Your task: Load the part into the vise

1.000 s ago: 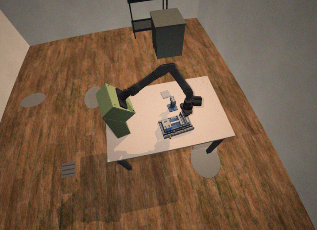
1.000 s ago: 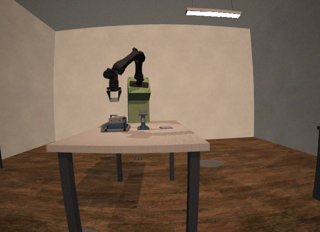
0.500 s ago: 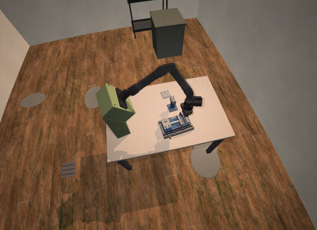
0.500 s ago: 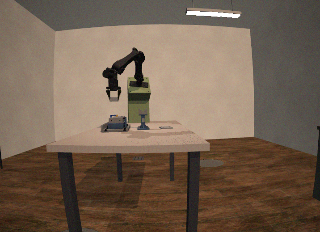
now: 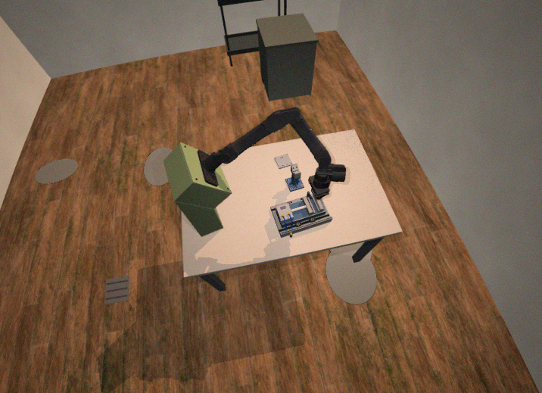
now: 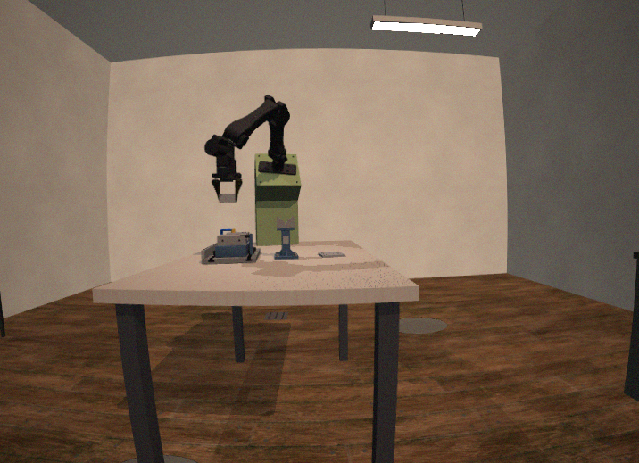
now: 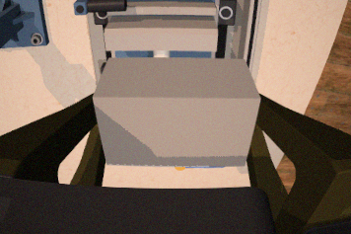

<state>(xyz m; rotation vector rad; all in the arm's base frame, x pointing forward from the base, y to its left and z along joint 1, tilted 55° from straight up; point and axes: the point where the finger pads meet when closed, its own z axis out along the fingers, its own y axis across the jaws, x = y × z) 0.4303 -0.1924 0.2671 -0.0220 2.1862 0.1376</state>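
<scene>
The part lies 10 mm below my hand. Also, from my hand: moving jaw: 150 mm below, 30 mm behind, 10 mm to the left; then dark work stop rod: 140 mm below, 60 mm to the left; then grey jaw: 150 mm below, 30 mm ahead, 20 mm to the left.
</scene>
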